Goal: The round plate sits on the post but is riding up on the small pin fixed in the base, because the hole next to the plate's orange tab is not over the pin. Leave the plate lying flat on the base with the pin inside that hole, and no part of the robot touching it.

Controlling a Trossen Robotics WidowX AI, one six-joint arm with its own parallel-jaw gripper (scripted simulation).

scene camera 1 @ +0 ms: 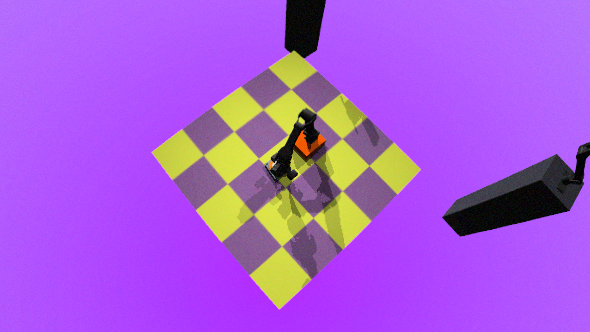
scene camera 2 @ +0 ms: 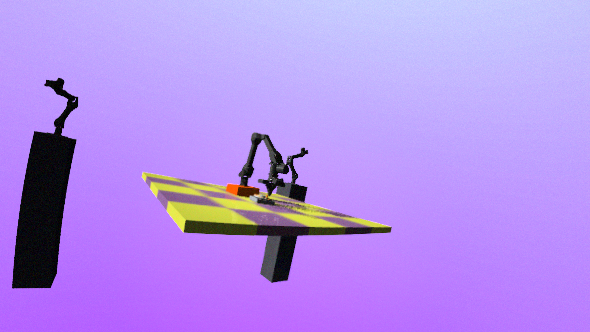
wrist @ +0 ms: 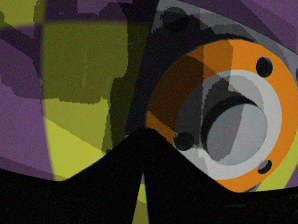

The pictures show: the gripper and a grey base.
